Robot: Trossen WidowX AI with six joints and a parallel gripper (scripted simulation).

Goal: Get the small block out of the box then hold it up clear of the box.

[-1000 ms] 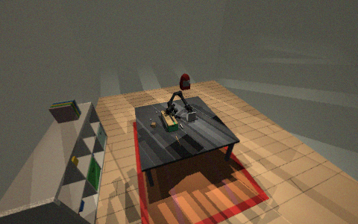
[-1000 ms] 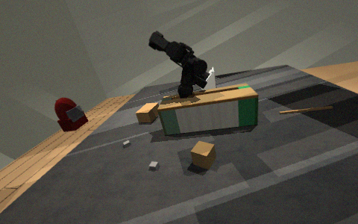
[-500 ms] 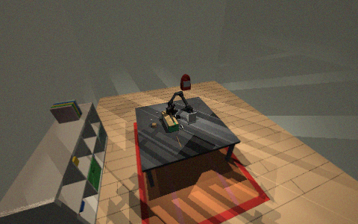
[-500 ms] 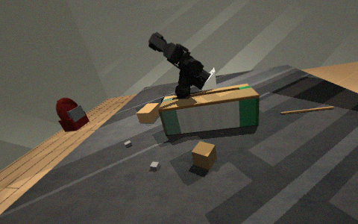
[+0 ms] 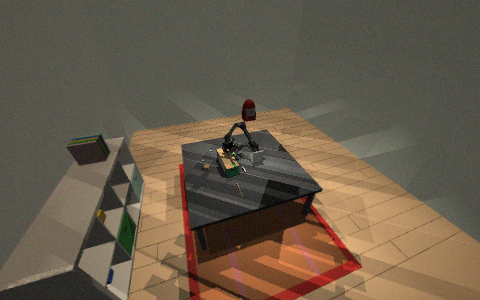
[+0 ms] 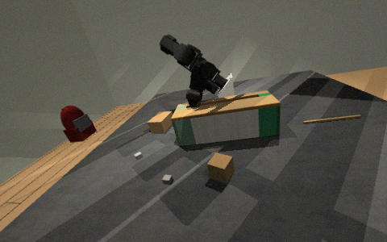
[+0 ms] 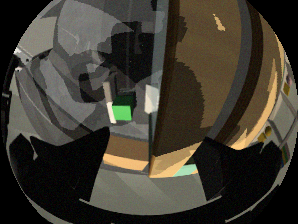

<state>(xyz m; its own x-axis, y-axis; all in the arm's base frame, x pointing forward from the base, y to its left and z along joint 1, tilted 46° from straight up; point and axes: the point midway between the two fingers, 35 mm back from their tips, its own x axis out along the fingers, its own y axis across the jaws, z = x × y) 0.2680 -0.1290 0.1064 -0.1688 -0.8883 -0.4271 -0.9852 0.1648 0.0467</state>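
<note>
Right now the green block is 50 mm behind my gripper tip, 30 mm to the right of it and 90 mm below it. Round my gripper tip: tan cube (320 mm ahead, 70 mm to the left, 70 mm below); thin stick (130 mm ahead, 510 mm to the left, 100 mm below); box (50 mm ahead, 120 mm to the left, 40 mm below).
</note>
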